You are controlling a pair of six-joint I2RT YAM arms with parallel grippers.
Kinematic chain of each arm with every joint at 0, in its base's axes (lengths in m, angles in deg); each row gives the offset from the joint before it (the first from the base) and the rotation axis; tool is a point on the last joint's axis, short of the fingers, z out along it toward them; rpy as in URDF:
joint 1: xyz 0 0 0.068 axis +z
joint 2: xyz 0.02 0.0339 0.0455 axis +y
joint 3: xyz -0.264 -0.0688 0 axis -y
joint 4: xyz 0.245 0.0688 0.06 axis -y
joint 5: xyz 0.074 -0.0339 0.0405 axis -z
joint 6: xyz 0.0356 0 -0.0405 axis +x
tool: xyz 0 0 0 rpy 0 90 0
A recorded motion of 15 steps. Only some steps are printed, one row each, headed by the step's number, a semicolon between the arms.
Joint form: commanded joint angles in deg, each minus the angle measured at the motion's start. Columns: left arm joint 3, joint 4, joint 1, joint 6, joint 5, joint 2; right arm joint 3, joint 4, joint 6, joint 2, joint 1, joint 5.
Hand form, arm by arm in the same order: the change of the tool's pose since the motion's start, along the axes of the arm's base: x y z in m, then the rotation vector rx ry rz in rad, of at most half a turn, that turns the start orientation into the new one. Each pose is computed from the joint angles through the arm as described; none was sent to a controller.
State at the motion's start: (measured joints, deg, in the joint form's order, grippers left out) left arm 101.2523 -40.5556 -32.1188 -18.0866 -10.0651 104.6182; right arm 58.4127 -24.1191 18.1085 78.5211 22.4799 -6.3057
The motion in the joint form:
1: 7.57 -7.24 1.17 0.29 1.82 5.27; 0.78 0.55 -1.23 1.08 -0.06 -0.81
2: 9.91 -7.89 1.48 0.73 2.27 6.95; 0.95 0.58 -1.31 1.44 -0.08 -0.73
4: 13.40 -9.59 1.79 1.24 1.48 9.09; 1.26 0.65 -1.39 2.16 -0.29 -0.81
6: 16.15 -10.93 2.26 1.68 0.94 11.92; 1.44 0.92 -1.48 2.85 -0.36 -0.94
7: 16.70 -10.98 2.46 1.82 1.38 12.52; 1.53 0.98 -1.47 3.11 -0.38 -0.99
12: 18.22 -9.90 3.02 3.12 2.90 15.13; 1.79 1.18 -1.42 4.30 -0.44 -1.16
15: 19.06 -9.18 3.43 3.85 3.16 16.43; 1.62 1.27 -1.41 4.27 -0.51 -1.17
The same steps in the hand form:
1: 0.0161 -0.0011 -0.0039 0.0288 0.0844 -0.0051; 0.0046 0.0021 0.0000 -0.0024 -0.0084 0.0239
2: 0.0229 -0.0028 -0.0038 0.0287 0.0856 -0.0106; 0.0059 0.0025 -0.0007 -0.0052 -0.0067 0.0236
4: 0.0304 -0.0039 -0.0022 0.0461 0.0839 -0.0021; 0.0087 0.0025 -0.0024 -0.0074 -0.0014 0.0219
6: 0.0408 -0.0053 -0.0098 0.0692 0.1005 0.0070; 0.0111 0.0031 -0.0045 -0.0084 0.0025 0.0234
7: 0.0436 -0.0054 -0.0114 0.0666 0.1045 0.0035; 0.0120 0.0034 -0.0052 -0.0084 0.0046 0.0236
12: 0.0556 -0.0080 -0.0219 0.0640 0.1096 -0.0213; 0.0157 0.0047 -0.0095 -0.0106 0.0175 0.0240
15: 0.0623 -0.0081 -0.0266 0.0669 0.1047 -0.0265; 0.0155 0.0042 -0.0102 -0.0107 0.0185 0.0228

